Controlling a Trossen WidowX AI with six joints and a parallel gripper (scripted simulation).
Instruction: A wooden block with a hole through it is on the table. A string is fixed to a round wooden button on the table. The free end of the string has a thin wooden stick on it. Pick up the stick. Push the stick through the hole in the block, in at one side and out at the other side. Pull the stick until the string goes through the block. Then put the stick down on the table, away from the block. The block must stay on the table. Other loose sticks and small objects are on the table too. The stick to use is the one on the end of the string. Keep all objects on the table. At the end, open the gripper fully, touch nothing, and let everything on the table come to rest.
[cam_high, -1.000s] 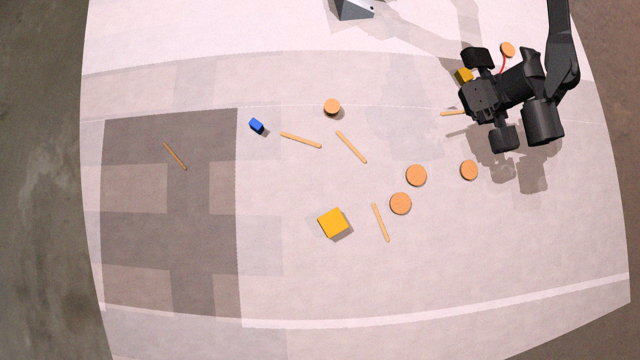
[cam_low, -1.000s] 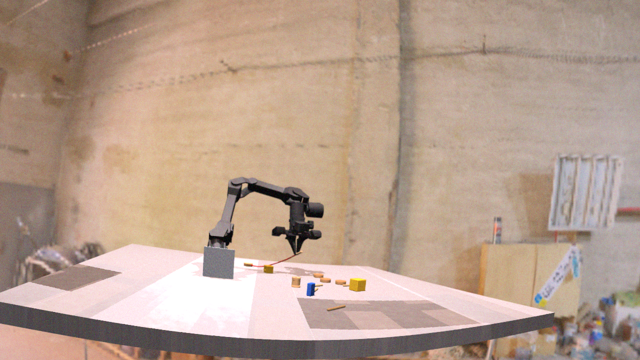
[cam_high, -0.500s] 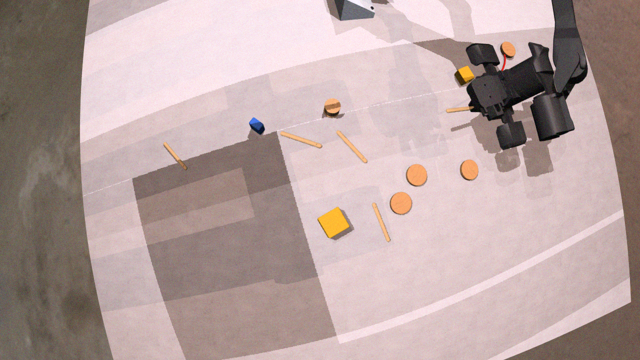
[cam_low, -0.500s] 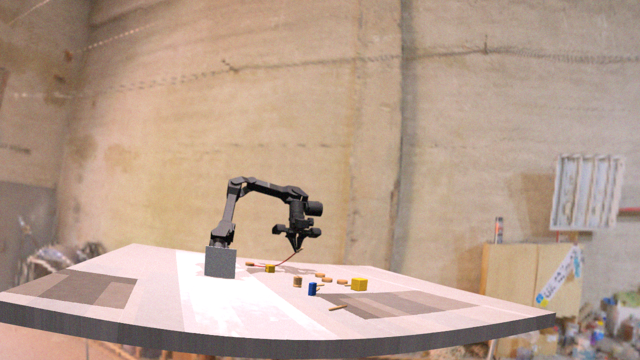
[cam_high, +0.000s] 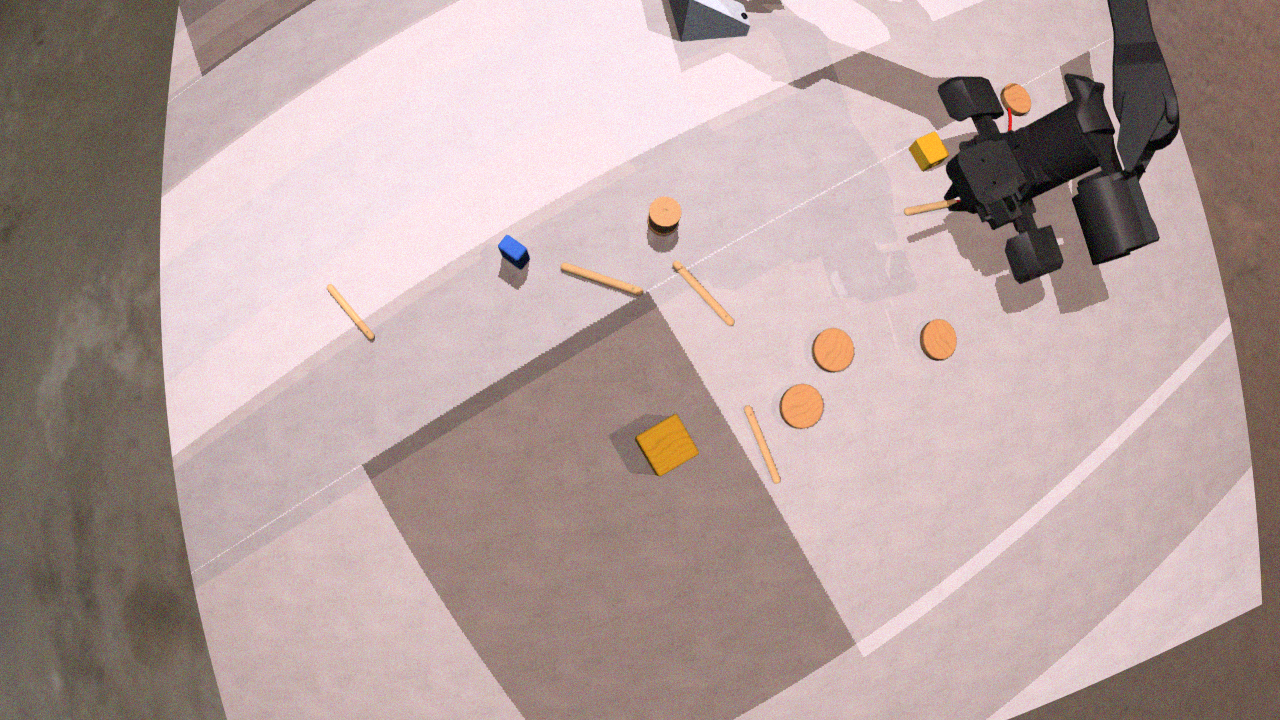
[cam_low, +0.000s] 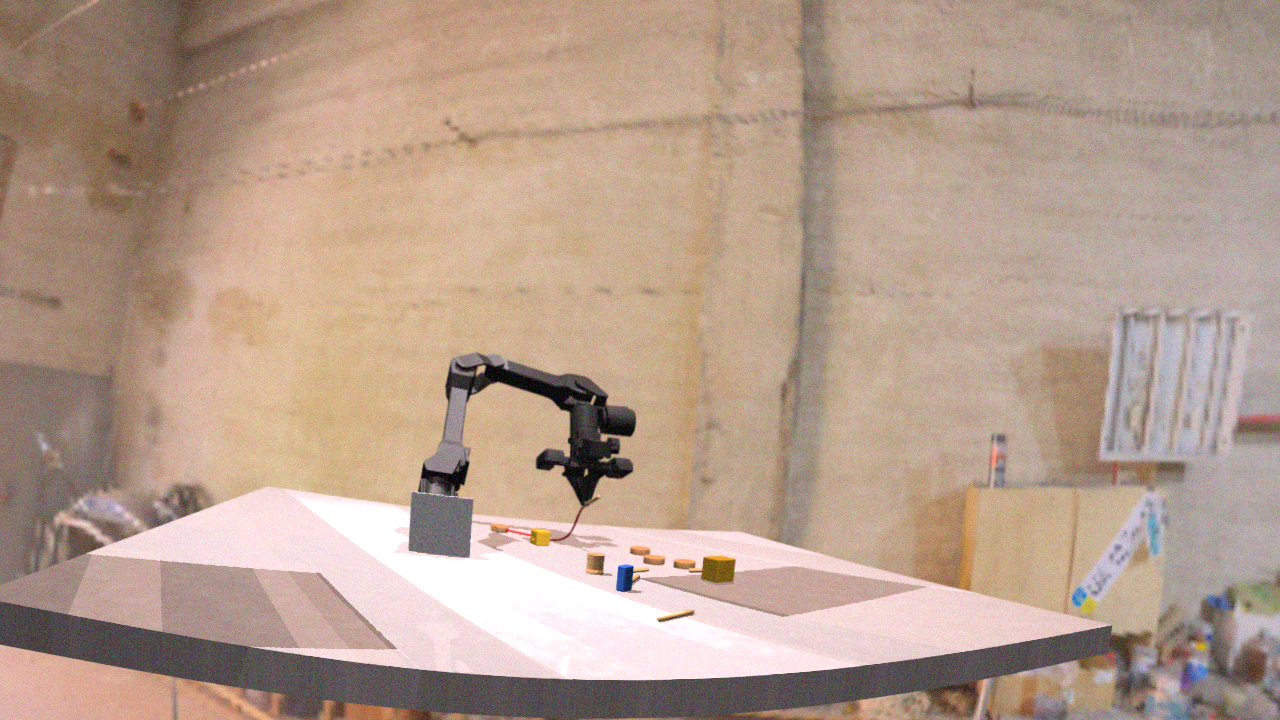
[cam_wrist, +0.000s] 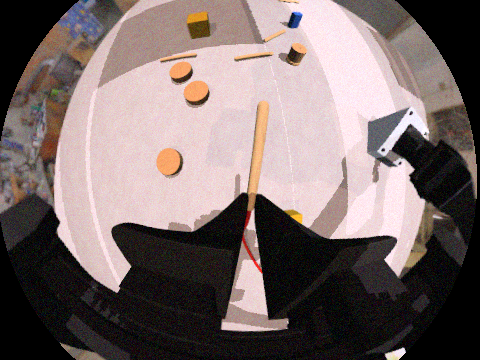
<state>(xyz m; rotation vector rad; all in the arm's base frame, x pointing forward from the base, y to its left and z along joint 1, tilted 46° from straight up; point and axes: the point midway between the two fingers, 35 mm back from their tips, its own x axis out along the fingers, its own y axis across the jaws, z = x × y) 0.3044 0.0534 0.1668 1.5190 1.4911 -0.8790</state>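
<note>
My gripper tip is 13 cm past the round wooden button, 20 cm to the right of it and 8 cm above it. From my gripper tip the other things lie so: blue block 6 cm behind, 39 cm to the right, 7 cm below; short wooden cylinder 6 cm behind, 26 cm to the right, 7 cm below; thin wooden stick 1 cm to the right, 1 cm above.
</note>
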